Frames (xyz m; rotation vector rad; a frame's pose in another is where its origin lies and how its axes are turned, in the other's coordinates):
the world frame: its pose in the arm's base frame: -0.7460 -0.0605 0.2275 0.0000 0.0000 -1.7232
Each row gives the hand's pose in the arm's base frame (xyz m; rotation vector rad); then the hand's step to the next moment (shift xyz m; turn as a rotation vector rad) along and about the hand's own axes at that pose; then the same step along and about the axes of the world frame.
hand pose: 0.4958 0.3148 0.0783 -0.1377 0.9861 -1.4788
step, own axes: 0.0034 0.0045 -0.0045 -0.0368 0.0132 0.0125
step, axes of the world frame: 0.0001 0.0000 -0.0072 -0.0314 0.0207 0.0165
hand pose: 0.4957 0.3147 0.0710 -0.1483 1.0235 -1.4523
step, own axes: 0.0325 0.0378 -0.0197 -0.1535 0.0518 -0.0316
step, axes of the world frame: 0.0096 0.0103 -0.0517 -0.1618 0.0247 0.0213
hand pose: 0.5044 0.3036 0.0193 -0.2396 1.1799 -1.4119
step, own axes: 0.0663 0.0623 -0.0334 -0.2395 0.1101 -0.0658
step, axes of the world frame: 0.0242 0.0008 -0.0938 -0.2683 0.0423 0.0038
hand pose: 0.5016 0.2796 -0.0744 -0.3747 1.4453 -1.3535
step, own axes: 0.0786 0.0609 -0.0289 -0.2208 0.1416 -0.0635
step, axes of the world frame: 0.0330 -0.0237 -0.0952 -0.2631 0.0511 -0.0314
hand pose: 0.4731 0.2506 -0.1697 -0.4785 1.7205 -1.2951
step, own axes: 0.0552 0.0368 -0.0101 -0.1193 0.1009 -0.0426
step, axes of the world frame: 0.0258 -0.0259 -0.0563 -0.1555 0.0236 -0.0387
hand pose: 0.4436 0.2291 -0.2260 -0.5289 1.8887 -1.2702
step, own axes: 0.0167 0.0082 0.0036 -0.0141 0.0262 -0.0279
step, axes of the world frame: 0.0113 -0.0049 -0.0144 -0.0348 -0.0168 -0.0131
